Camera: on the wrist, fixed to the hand. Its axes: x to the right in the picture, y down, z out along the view.
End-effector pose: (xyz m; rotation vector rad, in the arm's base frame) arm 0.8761 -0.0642 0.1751 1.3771 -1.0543 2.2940
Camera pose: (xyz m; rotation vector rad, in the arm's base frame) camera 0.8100 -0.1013 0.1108 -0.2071 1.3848 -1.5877
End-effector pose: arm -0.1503 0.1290 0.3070 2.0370 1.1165 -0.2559
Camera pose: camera -0.0942 0.1168 0.3881 2.3214 -0.7137 0.4897
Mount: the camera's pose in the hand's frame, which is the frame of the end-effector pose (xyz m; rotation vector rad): -0.0154 0.0915 -0.0356 0.0684 -0.0241 1.5904
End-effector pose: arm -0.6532 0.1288 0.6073 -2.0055 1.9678 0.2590
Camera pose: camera -0.7481 0.1307 0.6368 0.0194 2.9494 0.4905
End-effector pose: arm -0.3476 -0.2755 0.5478 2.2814 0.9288 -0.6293
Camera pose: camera -0.2829 -0.3119 0.6138 2.2129 -0.9786 0.0654
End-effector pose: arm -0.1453 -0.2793 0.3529 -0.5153 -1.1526 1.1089
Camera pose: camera -0.1516 -0.2482 0.2587 -1.4592 -0.5457 2.4533
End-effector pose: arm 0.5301 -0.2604 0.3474 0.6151 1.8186 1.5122
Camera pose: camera 0.5073 -0.2754 0.4429 -1.9302 -0.9475 -1.7753
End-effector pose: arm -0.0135 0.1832 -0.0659 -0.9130 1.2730 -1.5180
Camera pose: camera -0.0252 0.2050 -0.1621 0.2534 1.3030 -0.2462
